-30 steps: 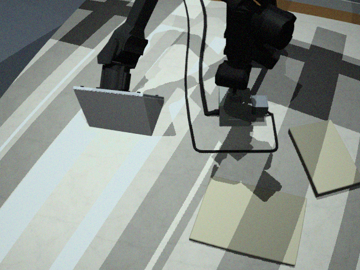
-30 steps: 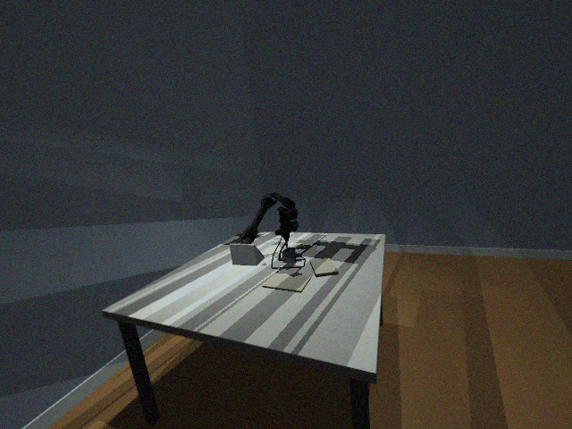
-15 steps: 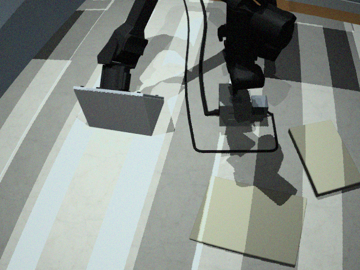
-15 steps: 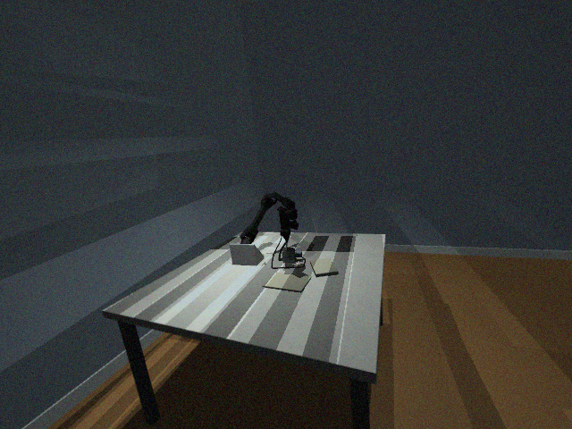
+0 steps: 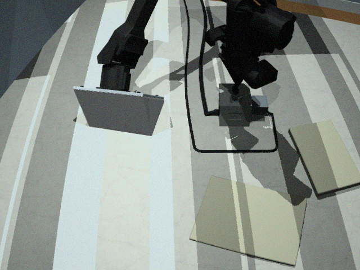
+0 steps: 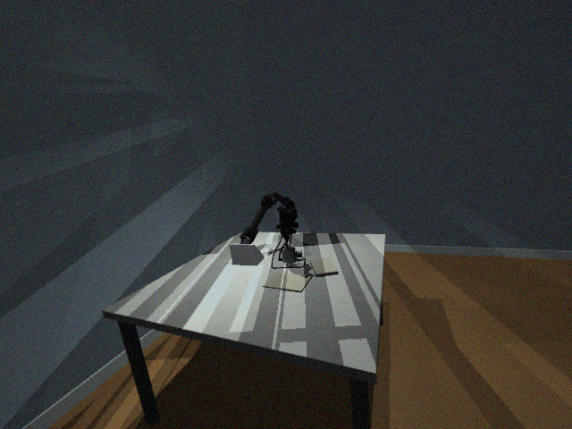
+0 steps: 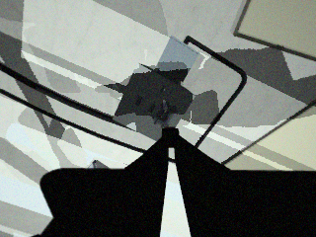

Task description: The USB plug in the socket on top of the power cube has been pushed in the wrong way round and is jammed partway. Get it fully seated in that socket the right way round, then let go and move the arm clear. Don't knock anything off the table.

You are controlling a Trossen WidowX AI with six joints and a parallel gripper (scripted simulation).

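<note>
My gripper tip is 10 mm above the dark USB plug.
</note>
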